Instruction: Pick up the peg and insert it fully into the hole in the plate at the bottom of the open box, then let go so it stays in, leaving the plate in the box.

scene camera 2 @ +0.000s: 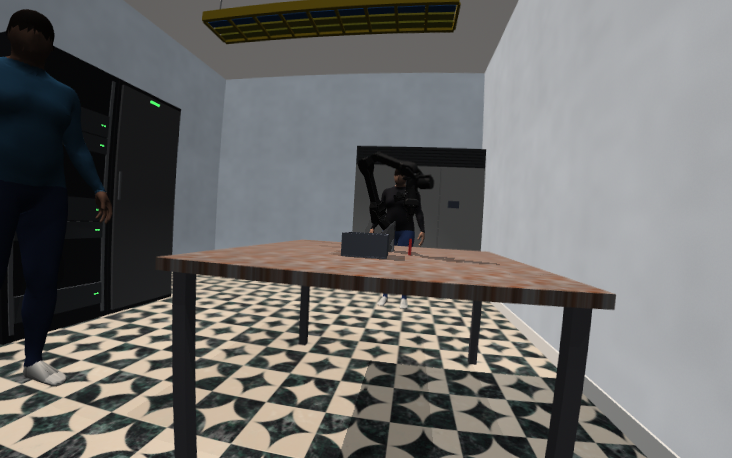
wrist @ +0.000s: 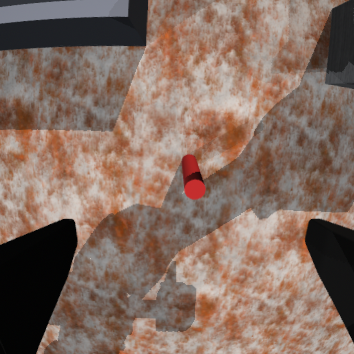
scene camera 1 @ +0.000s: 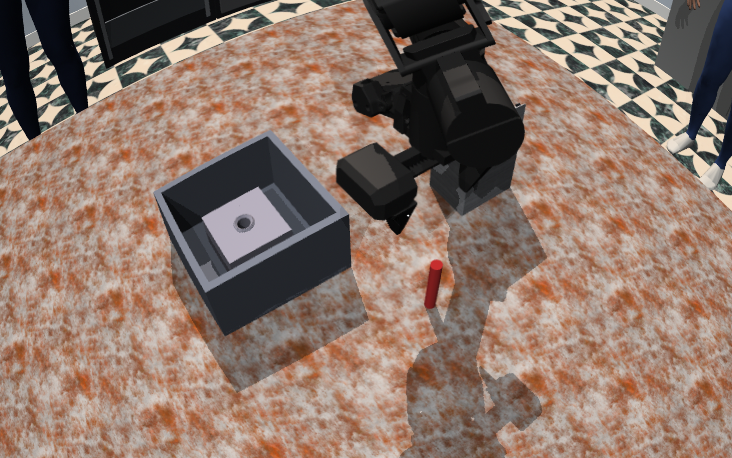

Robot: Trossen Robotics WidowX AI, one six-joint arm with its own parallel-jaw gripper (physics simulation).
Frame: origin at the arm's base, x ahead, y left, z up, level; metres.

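Seen in the pictures: gripper, fingertip midpoint: (scene camera 2: 409, 221) (wrist: 194, 231) (scene camera 1: 431, 209); arm's base, origin of the base link: (scene camera 2: 387, 227).
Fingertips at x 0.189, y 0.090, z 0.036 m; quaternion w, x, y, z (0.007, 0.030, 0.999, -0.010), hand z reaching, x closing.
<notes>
Pixels of each thing's middle, then the offset from my fingertips to it. Level surfaces: height alone.
- red peg, body centre: (wrist: 191, 172) (scene camera 1: 433, 285) (scene camera 2: 410, 246) dx -0.005, dy +0.012, dz -0.123 m
- dark grey open box, body centre: (scene camera 1: 245, 227) (scene camera 2: 366, 244) dx +0.113, dy -0.197, dz -0.114 m
- pale plate, body centre: (scene camera 1: 246, 235) dx +0.113, dy -0.197, dz -0.128 m
- speckled table, its level: dz -0.163 m
The red peg (scene camera 1: 432, 286) (scene camera 2: 409, 247) (wrist: 191, 167) stands upright on the table. The dark grey open box (scene camera 1: 286, 286) (scene camera 2: 364, 245) stands left of the peg in scene camera 1; its corner (wrist: 75, 37) shows at the top left of the wrist view. The pale plate (scene camera 1: 267, 229) lies in the bottom of the box, with its round hole (scene camera 1: 244, 223) facing up and empty. My gripper (scene camera 1: 434, 210) (wrist: 194, 231) is open and empty, above the table near the peg. In the wrist view the peg shows between and slightly beyond the two fingertips.
A grey block (scene camera 1: 488, 180) (wrist: 342, 52) stands behind the peg, partly hidden by the arm in scene camera 1. The box walls rise around the plate. The arm's shadow falls across the speckled table (scene camera 1: 620, 324) (scene camera 2: 485, 275). People stand beyond the table.
</notes>
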